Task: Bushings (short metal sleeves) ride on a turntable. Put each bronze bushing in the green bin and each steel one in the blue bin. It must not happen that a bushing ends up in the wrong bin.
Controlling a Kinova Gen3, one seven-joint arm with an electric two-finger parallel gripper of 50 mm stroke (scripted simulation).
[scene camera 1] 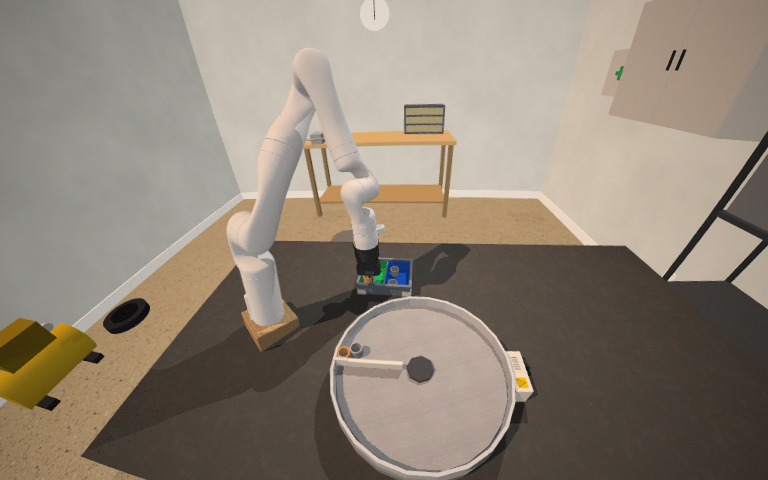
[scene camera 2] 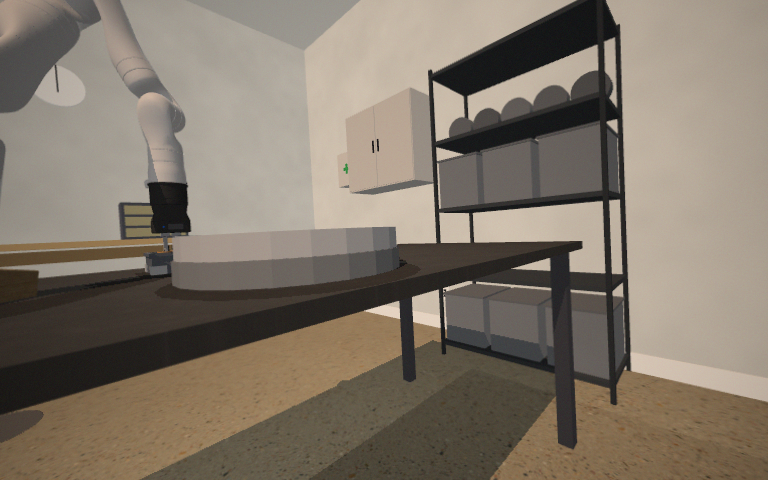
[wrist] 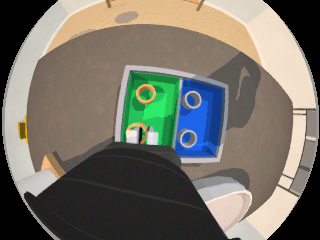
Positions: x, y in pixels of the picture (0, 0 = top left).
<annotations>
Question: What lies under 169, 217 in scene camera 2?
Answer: My gripper.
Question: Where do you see a turntable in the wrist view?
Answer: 225, 210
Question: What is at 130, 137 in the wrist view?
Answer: My gripper.
</annotations>
